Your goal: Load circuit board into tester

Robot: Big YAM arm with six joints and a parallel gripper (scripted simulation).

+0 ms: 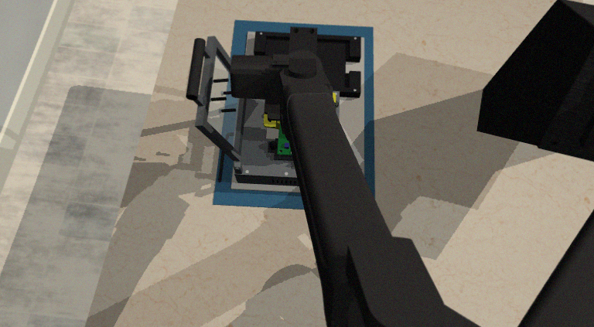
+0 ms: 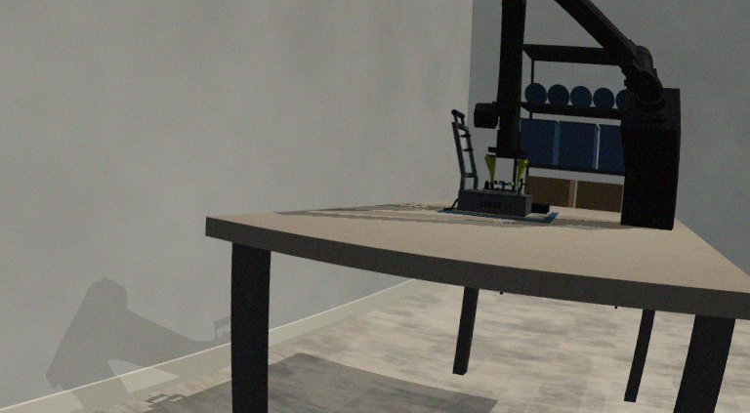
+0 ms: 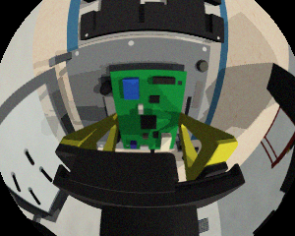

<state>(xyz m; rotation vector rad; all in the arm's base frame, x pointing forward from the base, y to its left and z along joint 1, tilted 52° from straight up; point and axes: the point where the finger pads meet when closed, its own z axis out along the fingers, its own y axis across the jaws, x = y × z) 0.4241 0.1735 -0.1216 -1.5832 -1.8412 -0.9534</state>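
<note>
The green circuit board is right at my hand. Round my hand: see-through lid (120 mm ahead, 90 mm above, 20 mm to the left).
</note>
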